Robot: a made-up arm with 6 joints. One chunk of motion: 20 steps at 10 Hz.
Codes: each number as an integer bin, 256 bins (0 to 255) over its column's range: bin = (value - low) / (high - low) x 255, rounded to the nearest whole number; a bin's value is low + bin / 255 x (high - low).
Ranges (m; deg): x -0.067..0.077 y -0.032..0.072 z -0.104..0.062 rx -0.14..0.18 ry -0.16..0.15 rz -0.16..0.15
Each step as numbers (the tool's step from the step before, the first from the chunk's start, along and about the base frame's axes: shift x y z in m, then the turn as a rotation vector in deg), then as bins.
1 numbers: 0.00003 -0.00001 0.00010 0.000 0.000 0.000
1 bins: 119 78 160 112 132 132
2 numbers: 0.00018 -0.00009 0.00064 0.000 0.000 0.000
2 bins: 119 78 161 112 132 132
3 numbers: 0.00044 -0.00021 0.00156 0.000 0.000 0.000
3 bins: 119 78 162 112 132 132
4 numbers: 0.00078 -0.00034 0.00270 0.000 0.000 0.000
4 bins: 120 78 164 112 132 132
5 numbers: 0.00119 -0.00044 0.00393 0.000 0.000 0.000
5 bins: 121 77 166 112 132 132
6 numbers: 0.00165 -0.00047 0.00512 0.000 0.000 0.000
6 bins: 122 77 168 112 132 132
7 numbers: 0.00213 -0.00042 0.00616 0.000 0.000 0.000
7 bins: 122 77 169 112 132 132
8 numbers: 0.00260 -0.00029 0.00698 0.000 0.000 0.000
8 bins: 123 78 170 112 132 132
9 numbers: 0.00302 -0.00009 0.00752 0.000 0.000 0.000
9 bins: 124 78 171 112 132 132
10 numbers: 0.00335 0.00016 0.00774 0.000 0.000 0.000
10 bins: 125 79 172 112 132 132
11 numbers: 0.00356 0.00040 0.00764 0.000 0.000 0.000
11 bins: 125 79 171 112 132 132
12 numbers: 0.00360 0.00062 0.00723 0.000 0.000 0.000
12 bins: 125 80 171 112 132 132
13 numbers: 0.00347 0.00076 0.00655 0.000 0.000 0.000
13 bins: 125 80 170 112 132 132
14 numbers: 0.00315 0.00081 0.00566 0.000 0.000 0.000
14 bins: 124 80 168 112 132 132
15 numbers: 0.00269 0.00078 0.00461 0.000 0.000 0.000
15 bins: 123 80 167 112 132 132
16 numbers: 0.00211 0.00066 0.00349 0.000 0.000 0.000
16 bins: 122 80 165 112 132 132
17 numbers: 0.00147 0.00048 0.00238 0.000 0.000 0.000
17 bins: 121 80 163 112 132 132
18 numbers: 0.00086 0.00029 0.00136 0.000 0.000 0.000
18 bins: 120 79 162 112 132 132
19 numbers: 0.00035 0.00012 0.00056 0.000 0.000 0.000
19 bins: 119 79 161 112 132 132
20 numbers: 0.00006 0.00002 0.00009 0.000 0.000 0.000
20 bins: 119 79 160 112 132 132
